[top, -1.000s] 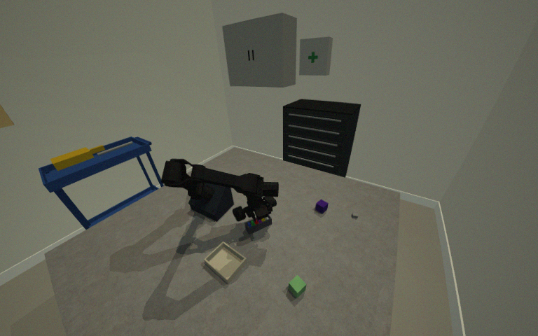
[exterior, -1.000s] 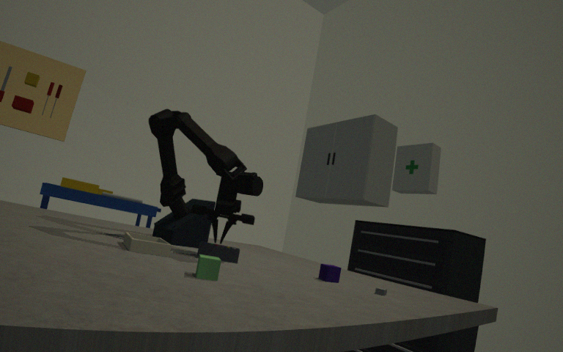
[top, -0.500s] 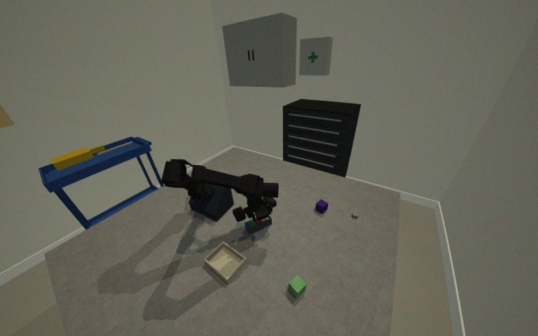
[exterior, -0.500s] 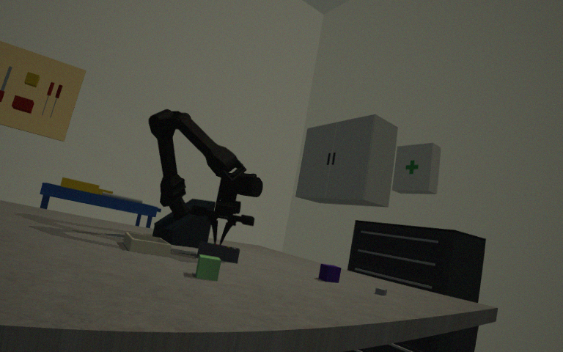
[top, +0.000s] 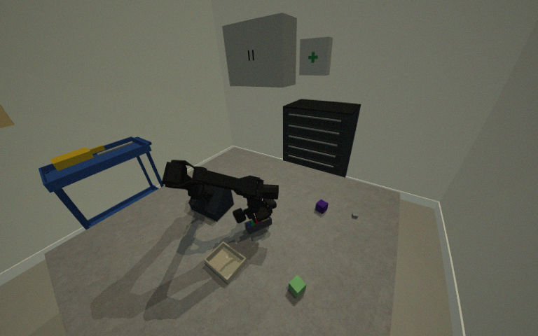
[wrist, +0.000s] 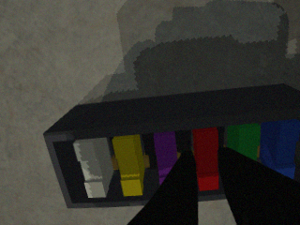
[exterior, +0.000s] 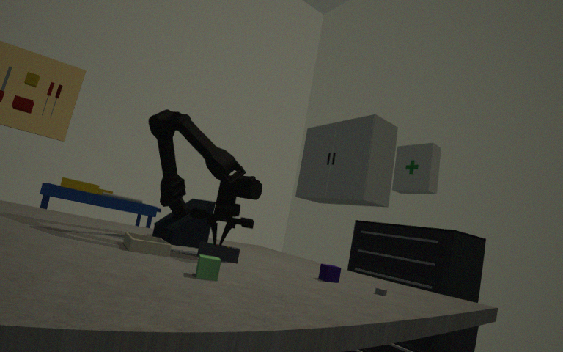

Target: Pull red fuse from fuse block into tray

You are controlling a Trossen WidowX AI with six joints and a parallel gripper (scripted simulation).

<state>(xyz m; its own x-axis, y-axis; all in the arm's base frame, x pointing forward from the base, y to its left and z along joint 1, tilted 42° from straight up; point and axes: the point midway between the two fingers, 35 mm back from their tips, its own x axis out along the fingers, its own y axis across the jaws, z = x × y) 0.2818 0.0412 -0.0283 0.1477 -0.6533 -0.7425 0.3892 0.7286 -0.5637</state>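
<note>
The beige tray is 2 cm ahead of my gripper tip, 21 cm to the right of it and 3 cm below it. From my gripper tip the other things lie so: purple cube 20 cm ahead, 28 cm to the left, 1 cm below; green cube 29 cm ahead, 13 cm to the right, 1 cm below; red fuse 1 cm below.
</note>
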